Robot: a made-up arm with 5 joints. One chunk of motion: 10 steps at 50 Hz.
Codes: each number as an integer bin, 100 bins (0 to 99) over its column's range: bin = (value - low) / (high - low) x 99, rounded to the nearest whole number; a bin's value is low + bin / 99 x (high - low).
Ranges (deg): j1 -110..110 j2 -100.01..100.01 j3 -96.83..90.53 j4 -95.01..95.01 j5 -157.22..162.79
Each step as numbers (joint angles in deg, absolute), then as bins.
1 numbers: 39.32 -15.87 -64.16 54.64 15.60
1 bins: 67 42 17 78 53
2 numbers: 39.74 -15.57 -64.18 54.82 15.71
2 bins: 67 42 17 78 53
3 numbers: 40.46 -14.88 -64.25 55.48 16.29
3 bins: 68 42 17 78 54
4 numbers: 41.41 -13.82 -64.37 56.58 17.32
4 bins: 68 43 17 79 54
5 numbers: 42.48 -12.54 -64.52 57.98 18.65
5 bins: 69 43 17 80 54
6 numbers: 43.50 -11.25 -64.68 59.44 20.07
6 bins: 69 44 17 80 55
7 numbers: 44.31 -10.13 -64.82 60.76 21.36
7 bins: 69 44 17 81 55
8 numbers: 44.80 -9.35 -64.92 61.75 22.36
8 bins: 70 45 17 82 56
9 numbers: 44.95 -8.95 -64.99 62.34 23.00
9 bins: 70 45 17 82 56
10 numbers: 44.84 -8.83 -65.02 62.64 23.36
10 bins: 70 45 17 82 56
